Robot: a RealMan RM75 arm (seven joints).
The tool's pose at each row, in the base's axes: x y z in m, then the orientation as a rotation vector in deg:
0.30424 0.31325 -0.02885 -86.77 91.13 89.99
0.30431 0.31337 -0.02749 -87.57 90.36 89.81
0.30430 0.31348 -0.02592 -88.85 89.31 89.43
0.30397 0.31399 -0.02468 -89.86 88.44 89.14
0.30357 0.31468 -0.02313 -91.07 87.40 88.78
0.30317 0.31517 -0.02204 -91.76 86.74 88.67
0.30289 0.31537 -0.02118 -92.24 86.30 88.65
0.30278 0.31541 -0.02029 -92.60 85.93 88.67
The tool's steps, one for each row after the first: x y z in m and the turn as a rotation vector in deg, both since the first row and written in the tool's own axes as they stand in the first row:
-0.00125 0.00047 -0.00027 -0.32 0.23 -0.72
-0.00266 0.00110 -0.00058 -0.75 0.69 -1.77
-0.00384 0.00178 -0.00032 -1.10 1.04 -2.63
-0.00533 0.00260 0.00004 -1.53 1.47 -3.65
-0.00635 0.00328 0.00034 -1.85 1.68 -4.23
-0.00709 0.00383 0.00040 -2.12 1.83 -4.59
-0.00785 0.00429 0.00024 -2.34 1.92 -4.87

